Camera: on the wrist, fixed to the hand. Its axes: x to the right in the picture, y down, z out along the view.
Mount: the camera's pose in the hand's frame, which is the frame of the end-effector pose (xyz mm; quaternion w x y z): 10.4 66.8 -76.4 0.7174 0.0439 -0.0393 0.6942
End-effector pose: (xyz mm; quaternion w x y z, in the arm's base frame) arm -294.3 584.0 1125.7 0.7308 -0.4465 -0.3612 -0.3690
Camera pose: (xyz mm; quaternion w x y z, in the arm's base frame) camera -216.7 533.5 1082.8 0.7858 -0.5535 0.0059 0.2760
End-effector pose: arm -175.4 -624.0 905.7 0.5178 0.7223 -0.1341 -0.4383
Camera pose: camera -93.0 -611.1 964.5 0.6388 0.4306 -0.6372 0.0225
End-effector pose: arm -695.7 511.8 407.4 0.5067 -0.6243 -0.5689 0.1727
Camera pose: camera -596.4 498.4 388.4 0.2487 -0.8138 0.0129 0.5252
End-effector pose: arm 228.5 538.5 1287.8 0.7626 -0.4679 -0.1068 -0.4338
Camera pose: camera 267.0 483.5 1211.0 0.8645 -0.3934 0.1992 0.2413
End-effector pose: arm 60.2 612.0 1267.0 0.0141 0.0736 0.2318 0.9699
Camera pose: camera 39.0 518.9 1231.2 0.6573 -0.2524 -0.1572 -0.6925
